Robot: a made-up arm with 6 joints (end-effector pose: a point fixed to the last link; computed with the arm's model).
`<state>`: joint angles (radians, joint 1 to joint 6).
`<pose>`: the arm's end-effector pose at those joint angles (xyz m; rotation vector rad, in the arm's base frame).
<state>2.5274 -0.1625 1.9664 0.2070 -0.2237 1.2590</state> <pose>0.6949 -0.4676 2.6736 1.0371 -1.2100 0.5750</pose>
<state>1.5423 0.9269 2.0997 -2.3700 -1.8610 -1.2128</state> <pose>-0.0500 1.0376 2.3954 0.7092 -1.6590 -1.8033</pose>
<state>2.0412 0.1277 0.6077 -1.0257 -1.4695 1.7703</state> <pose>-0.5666 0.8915 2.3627 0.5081 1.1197 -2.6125</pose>
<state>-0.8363 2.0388 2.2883 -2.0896 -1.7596 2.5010</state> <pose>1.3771 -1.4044 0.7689 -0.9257 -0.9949 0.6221</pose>
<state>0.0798 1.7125 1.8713 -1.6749 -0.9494 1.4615</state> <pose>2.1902 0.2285 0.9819 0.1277 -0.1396 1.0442</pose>
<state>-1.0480 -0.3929 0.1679 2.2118 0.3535 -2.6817</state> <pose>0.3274 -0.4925 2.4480 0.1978 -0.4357 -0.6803</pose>
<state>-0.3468 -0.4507 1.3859 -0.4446 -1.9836 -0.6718</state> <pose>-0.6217 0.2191 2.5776 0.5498 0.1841 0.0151</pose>
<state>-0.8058 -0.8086 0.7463 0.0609 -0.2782 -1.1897</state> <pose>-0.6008 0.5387 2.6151 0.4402 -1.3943 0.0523</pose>
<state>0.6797 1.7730 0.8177 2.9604 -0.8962 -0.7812</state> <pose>1.5949 1.2133 -0.1541 -2.2069 -0.5713 0.3605</pose>
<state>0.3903 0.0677 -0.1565 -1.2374 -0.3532 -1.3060</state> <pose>1.2132 0.4598 1.7354 2.3436 1.0274 -0.1525</pose>
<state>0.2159 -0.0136 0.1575 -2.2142 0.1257 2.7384</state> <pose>1.1588 0.1650 2.1487 -0.5044 -0.1221 0.0881</pose>
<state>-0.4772 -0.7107 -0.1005 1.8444 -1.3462 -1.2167</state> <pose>0.0305 -0.2235 2.3241 -0.2118 -0.4367 -1.9434</pose>
